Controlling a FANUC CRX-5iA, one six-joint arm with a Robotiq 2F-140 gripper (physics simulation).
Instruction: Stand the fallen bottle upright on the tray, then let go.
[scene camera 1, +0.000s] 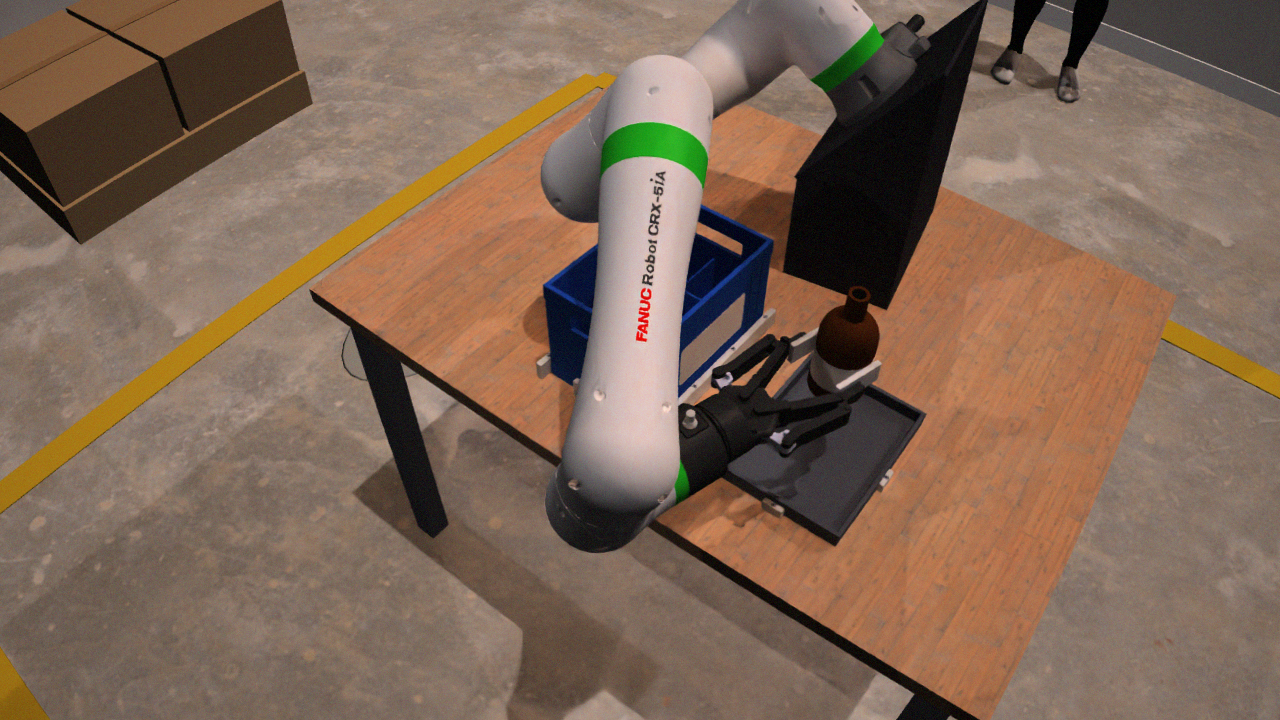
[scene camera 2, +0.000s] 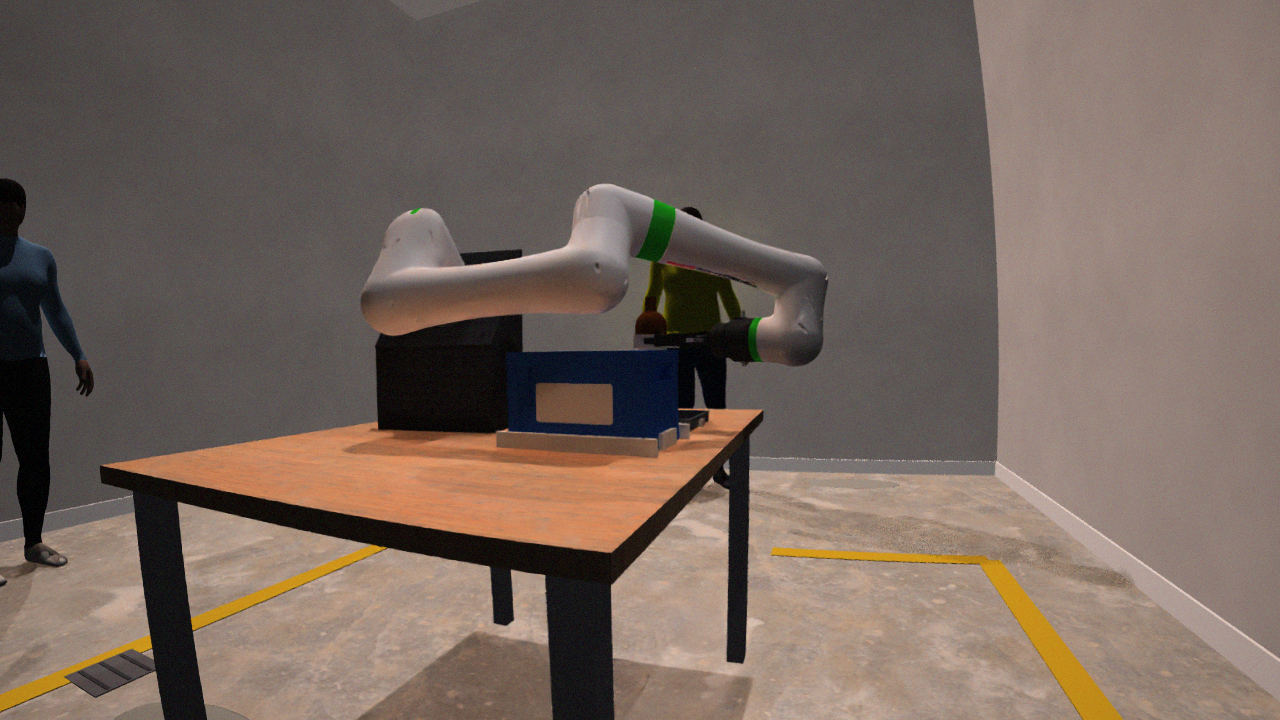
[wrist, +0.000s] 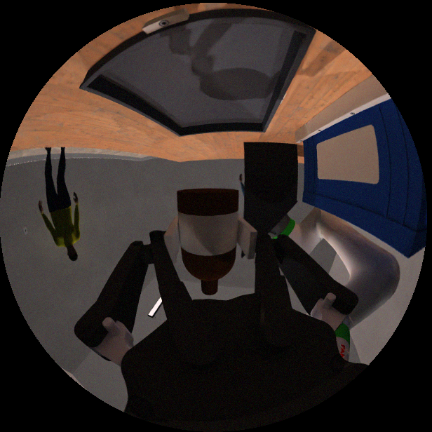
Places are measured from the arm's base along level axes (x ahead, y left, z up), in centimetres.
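Where they show: gripper, fingertip midpoint: (scene camera 2: 644, 341); arm's base, origin of the base link: (scene camera 1: 879, 95).
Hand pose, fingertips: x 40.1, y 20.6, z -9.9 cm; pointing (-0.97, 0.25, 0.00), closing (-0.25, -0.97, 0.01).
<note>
Each offset is from my fingertips to the top centre of the thing. Level surfaces: height alone.
The brown bottle @(dx +1.8, dy -0.4, dz +10.5 cm) (scene camera 1: 846, 336) (scene camera 2: 650, 322) (wrist: 208, 265) with a white label is upright, its neck pointing up. My gripper (scene camera 1: 832, 362) (scene camera 2: 646, 340) (wrist: 207, 225) lies about level and is shut on the bottle, with one pad on each side of the label. The bottle hangs in the air above the dark grey tray @(dx +0.9, dy -0.5, dz -17.0 cm) (scene camera 1: 819, 488) (scene camera 2: 696, 416) (wrist: 150, 75), with a gap beneath it. In scene camera 1 the bottle overlaps the tray's far corner. The tray lies on the table, and shadows fall on its floor in the wrist view.
A blue divided crate (scene camera 1: 565, 344) (scene camera 2: 519, 394) (wrist: 395, 150) stands on the table @(dz -19.5 cm) (scene camera 1: 1029, 402) (scene camera 2: 402, 483) beside the tray, partly hidden by the arm in scene camera 1. A tall black pedestal (scene camera 1: 850, 214) (scene camera 2: 438, 385) (wrist: 270, 175) stands behind the bottle. Small light brackets edge the tray and crate.
</note>
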